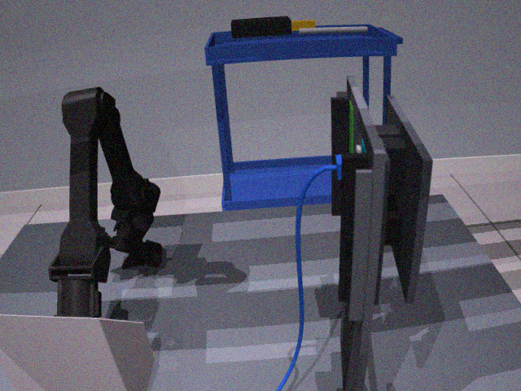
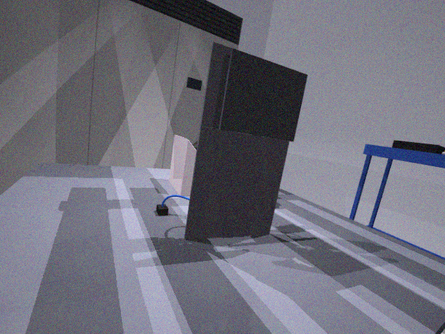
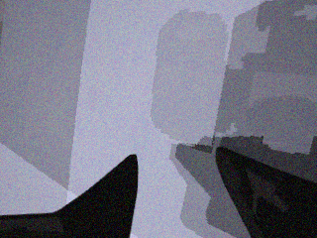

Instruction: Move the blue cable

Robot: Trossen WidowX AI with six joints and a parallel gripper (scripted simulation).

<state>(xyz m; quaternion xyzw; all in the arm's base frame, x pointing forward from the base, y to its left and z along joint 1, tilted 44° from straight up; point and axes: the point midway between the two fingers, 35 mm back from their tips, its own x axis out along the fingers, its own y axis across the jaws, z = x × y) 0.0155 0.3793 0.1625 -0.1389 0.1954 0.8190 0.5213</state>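
My gripper tip is 500 mm to the left of the blue plug, 450 mm short of it and 430 mm below it. From my gripper tip the other things lie so: black block 610 mm to the right, 240 mm ahead.
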